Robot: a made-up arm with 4 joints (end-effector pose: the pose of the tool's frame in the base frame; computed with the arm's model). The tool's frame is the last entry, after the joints.
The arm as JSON. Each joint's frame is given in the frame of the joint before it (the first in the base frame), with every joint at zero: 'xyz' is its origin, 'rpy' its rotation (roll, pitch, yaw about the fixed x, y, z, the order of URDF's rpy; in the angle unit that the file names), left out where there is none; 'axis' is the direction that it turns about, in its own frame. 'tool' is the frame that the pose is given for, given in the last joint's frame.
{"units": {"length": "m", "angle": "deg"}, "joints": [
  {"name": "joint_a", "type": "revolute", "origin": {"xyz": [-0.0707, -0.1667, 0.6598]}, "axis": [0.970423, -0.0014, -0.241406]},
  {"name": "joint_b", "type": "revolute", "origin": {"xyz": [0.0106, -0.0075, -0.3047]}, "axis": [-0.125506, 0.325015, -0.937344]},
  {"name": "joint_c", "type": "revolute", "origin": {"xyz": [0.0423, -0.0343, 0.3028]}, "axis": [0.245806, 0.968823, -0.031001]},
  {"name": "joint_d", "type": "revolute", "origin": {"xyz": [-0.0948, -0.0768, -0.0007]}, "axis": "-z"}
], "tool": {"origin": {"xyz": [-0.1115, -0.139, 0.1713]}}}
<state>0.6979 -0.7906 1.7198 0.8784</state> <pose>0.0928 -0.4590 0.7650 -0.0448 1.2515 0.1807</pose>
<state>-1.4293 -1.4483 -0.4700 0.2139</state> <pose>0.1345 -0.2439 1.0331 -0.5538 0.1331 1.7169</pose>
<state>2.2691 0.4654 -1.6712 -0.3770</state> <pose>-0.2890 0.0215 0.6427 0.6971 -0.3676 -1.3410</pose>
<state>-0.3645 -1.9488 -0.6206 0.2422</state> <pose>0.2042 -0.4975 0.7016 0.6114 -0.7308 1.7062</pose>
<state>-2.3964 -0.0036 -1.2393 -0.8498</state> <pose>-0.1955 0.0376 0.8590 2.0005 -0.2114 -2.0388</pose>
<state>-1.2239 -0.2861 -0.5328 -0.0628</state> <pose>-0.1655 -0.2682 0.9942 -1.0979 -0.3600 0.9467</pose>
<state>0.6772 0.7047 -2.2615 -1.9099</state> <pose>-0.1849 -0.1400 0.6925 -1.6359 -0.1016 0.7661</pose>
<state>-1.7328 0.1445 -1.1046 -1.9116</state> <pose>-0.1545 0.0034 0.7636 1.9516 -0.9428 -1.8436</pose>
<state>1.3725 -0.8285 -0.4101 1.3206</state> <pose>-0.3381 -0.1395 0.4324 1.7604 -0.1218 -1.1177</pose>
